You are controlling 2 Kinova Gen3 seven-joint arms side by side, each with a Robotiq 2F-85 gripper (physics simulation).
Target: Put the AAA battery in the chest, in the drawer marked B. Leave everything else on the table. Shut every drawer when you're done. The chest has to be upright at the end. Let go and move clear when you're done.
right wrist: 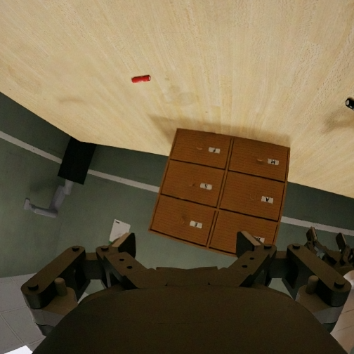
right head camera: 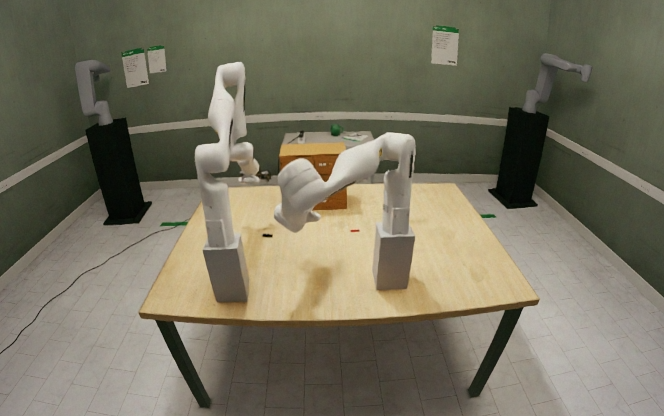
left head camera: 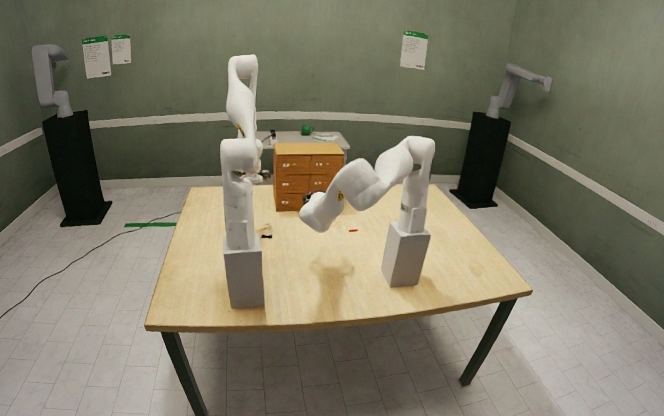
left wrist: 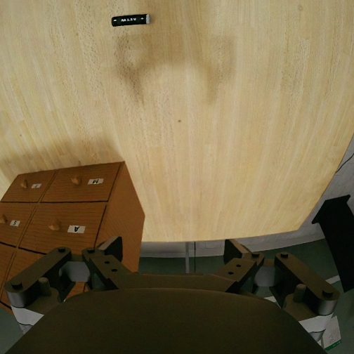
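Seen in the pictures: left arm's base, origin of the base link: [right head camera: 222,241] [left head camera: 241,243]; right arm's base, origin of the base link: [right head camera: 395,229] [left head camera: 410,228].
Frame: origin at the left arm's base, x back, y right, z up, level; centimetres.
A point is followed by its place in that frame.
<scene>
A small red battery [left head camera: 353,230] {x -45.0, y 45.1, z -22.2 cm} [right head camera: 354,231] {x -44.7, y 44.9, z -22.4 cm} [right wrist: 141,79] lies on the table in front of the chest; its print is unreadable. The upright wooden chest [left head camera: 309,149] {x -71.1, y 24.4, z 7.5 cm} [right head camera: 312,149] {x -71.9, y 23.6, z 7.5 cm} [left wrist: 130,215] [right wrist: 199,174] has six shut drawers. Labels M, A and S can be read; no B can be made out, and one top label is partly behind a finger in the right wrist view. My left gripper [left wrist: 172,250] [right wrist: 324,231] is open and empty, high beside the chest. My right gripper [right wrist: 185,244] is open and empty above the table, in front of the chest; my arm hides it in the right head view.
A black battery [left head camera: 266,236] {x -38.1, y 5.4, z -21.8 cm} [right head camera: 267,235] {x -38.2, y 5.7, z -21.8 cm} [left wrist: 131,20] [right wrist: 350,103] marked AA lies on the table [left head camera: 450,270] {x -13.4, y 82.8, z -22.8 cm} [right head camera: 450,270] {x -16.0, y 84.4, z -22.8 cm}, left of the red one in the head views. A grey side table [left head camera: 340,139] [right head camera: 367,136] with a green object [left head camera: 306,130] [right head camera: 335,130] stands behind the chest.
</scene>
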